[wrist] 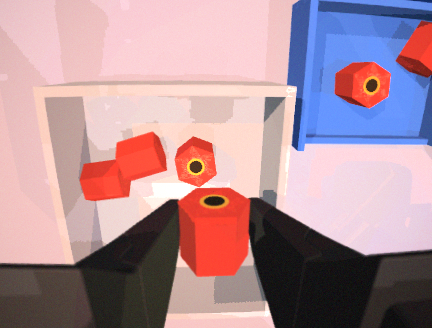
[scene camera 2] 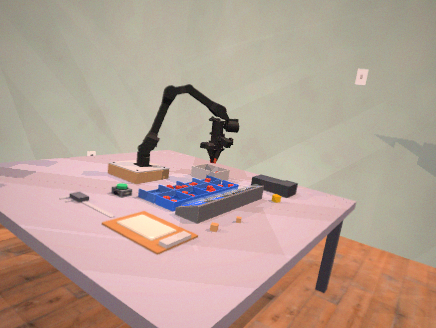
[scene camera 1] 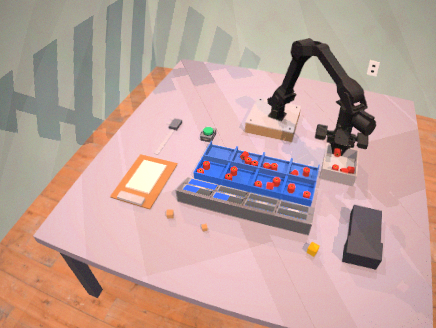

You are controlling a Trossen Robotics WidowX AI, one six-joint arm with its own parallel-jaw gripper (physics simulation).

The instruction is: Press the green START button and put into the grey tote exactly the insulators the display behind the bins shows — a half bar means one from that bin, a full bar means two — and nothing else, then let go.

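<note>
My gripper (scene camera 1: 337, 151) (scene camera 2: 214, 160) (wrist: 213, 208) is shut on a red insulator (wrist: 214, 245), held upright above the grey tote (scene camera 1: 340, 176) (scene camera 2: 210, 174) (wrist: 165, 89). Inside the tote are a standing insulator (wrist: 195, 150) and two lying ones (wrist: 141, 156) (wrist: 105, 180) that touch. The blue bins (scene camera 1: 225, 183) (scene camera 2: 160, 201) (wrist: 300, 75) hold several red insulators. The grey display (scene camera 1: 240, 210) (scene camera 2: 225, 204) shows a full blue bar in its leftmost window, a left-half bar in the second and grey in the other two. The green START button (scene camera 1: 208, 131) (scene camera 2: 122, 186) stands left of the arm base.
A black block (scene camera 1: 364, 237) (scene camera 2: 274, 185) lies in front of the tote. A yellow cube (scene camera 1: 313, 249) (scene camera 2: 276, 198) and two small orange cubes (scene camera 1: 170, 213) (scene camera 1: 204, 227) lie before the display. An orange clipboard (scene camera 1: 145, 177) (scene camera 2: 150, 227) and a grey-headed tool (scene camera 1: 175, 124) (scene camera 2: 79, 197) lie at the left.
</note>
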